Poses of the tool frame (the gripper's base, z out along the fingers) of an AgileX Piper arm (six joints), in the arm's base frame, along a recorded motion.
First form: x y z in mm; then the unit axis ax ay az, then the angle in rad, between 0 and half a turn.
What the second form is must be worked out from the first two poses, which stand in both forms.
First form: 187 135 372 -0.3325 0.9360 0.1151 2.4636
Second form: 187 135 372 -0.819 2.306 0.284
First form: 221 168 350 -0.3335 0.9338 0.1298 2.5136
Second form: 221 168 350 -0.838 2.347 0.326
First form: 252 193 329 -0.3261 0.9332 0.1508 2.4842
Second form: 252 193 329 -0.810 2.318 0.375
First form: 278 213 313 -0.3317 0.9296 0.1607 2.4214
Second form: 278 213 313 -0.803 2.251 0.389
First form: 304 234 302 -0.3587 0.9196 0.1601 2.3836
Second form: 304 234 302 -0.855 2.192 0.382
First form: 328 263 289 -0.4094 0.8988 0.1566 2.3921
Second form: 328 263 289 -0.979 2.150 0.375
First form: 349 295 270 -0.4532 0.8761 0.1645 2.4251
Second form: 349 295 270 -1.099 2.125 0.399
